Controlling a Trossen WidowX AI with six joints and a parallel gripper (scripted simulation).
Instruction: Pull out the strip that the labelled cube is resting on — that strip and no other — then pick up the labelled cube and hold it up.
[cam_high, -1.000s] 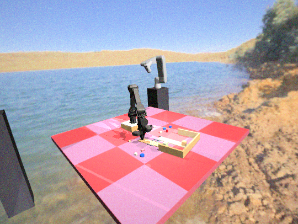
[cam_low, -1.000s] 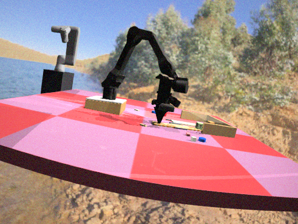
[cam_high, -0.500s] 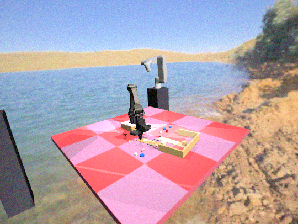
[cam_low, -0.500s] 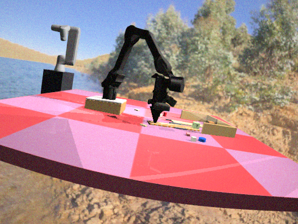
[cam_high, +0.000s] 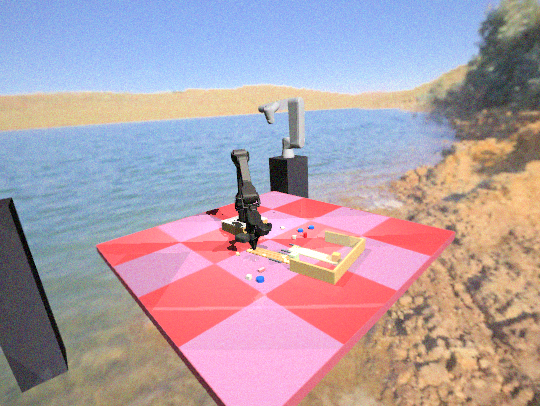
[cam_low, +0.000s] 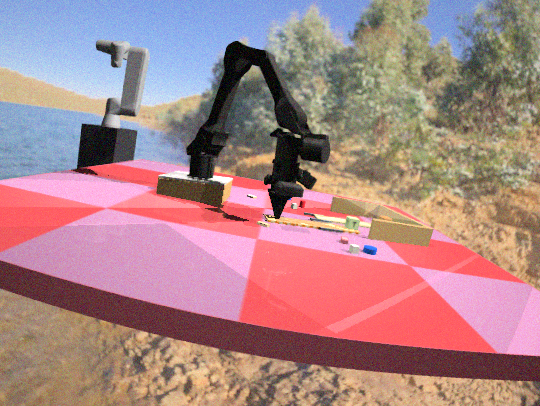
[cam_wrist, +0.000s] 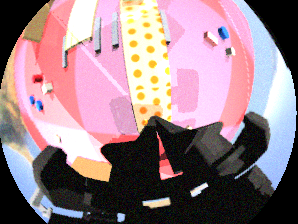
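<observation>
Now: gripper tip 20 cm short of the labelled cube, 6 cm to the right of it and 1 cm below it. Round my gripper tip: pink block (17 cm ahead, 8 cm to the right).
</observation>
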